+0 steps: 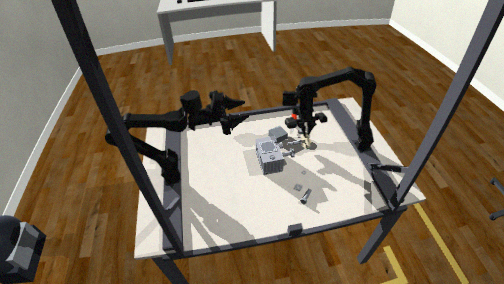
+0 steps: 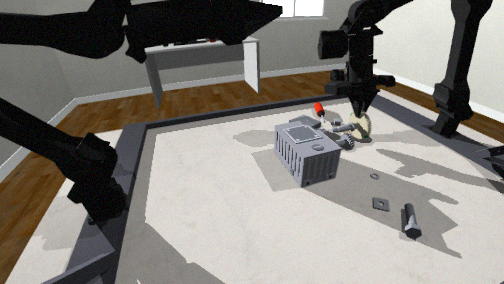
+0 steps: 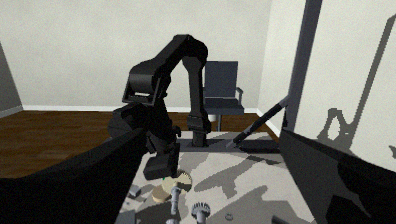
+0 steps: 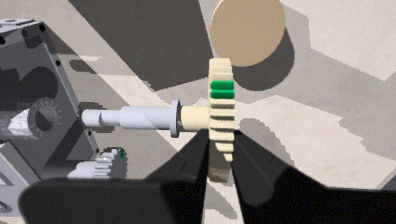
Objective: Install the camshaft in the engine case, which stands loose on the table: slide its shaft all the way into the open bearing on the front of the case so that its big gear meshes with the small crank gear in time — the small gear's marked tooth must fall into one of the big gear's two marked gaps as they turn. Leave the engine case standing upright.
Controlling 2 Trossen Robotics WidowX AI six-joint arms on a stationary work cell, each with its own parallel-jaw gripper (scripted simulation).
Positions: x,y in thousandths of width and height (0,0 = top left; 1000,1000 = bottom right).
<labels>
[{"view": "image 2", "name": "my right gripper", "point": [713,410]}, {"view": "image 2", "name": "grey engine case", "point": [616,551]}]
</labels>
